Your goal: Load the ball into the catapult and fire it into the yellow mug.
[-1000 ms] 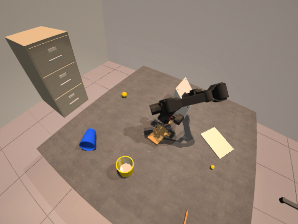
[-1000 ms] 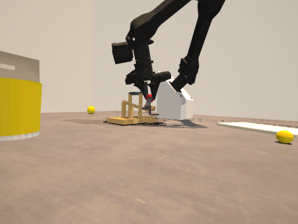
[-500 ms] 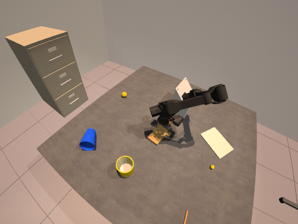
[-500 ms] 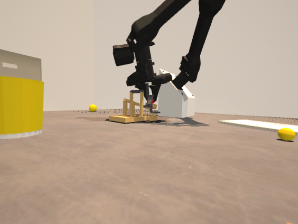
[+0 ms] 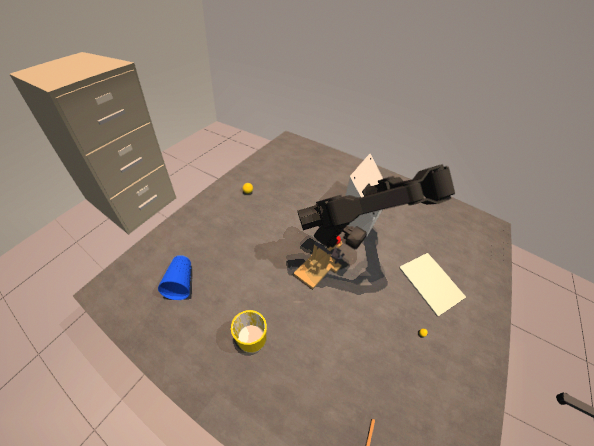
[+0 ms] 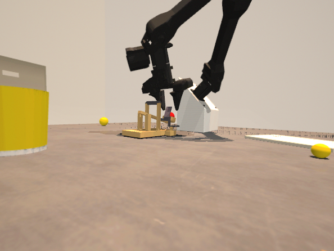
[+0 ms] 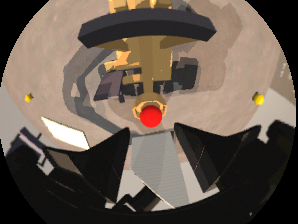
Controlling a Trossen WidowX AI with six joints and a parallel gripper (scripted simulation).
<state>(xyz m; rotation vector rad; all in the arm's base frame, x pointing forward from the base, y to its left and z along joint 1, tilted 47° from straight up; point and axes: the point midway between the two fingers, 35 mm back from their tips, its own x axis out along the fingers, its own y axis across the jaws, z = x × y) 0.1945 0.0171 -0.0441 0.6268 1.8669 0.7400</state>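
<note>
My gripper tip is now 2 cm above the red ball. Also, from my gripper tip: small yellow ball (39 cm to the left, 12 cm ahead, 7 cm below); pale flat board (36 cm to the left, 9 cm behind, 8 cm below); wooden catapult (7 cm ahead, 3 cm below, 1 cm to the left).
</note>
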